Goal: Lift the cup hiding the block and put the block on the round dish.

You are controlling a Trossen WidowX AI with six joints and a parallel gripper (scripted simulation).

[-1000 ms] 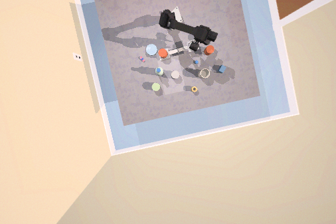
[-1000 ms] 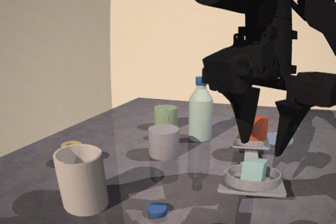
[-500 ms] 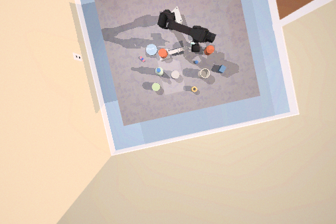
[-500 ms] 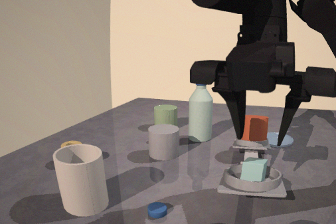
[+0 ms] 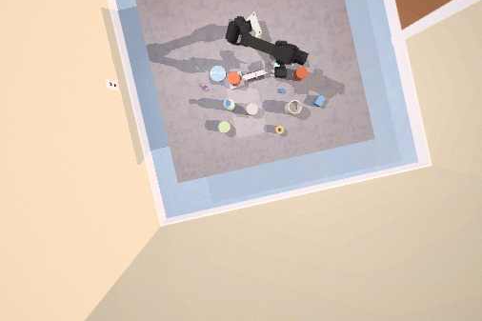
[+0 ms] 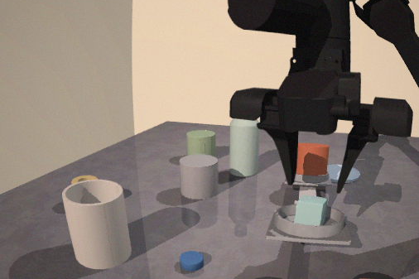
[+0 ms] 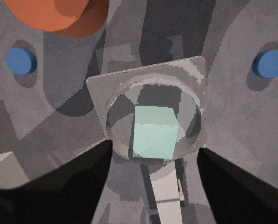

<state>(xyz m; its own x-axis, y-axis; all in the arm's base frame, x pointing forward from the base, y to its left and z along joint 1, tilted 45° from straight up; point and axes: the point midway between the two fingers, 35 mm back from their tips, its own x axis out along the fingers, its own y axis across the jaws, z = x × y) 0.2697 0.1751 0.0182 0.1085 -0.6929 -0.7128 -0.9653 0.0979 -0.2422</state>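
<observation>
Now: gripper tip 3 cm above the pale teal block. From my gripper tip the other things lie so: beige cup: 26 cm ahead, 8 cm below, 5 cm to the left; balance beam: 12 cm to the right, 8 cm below, 1 cm ahead; orange cup: 28 cm to the right, 6 cm below, 1 cm ahead.
</observation>
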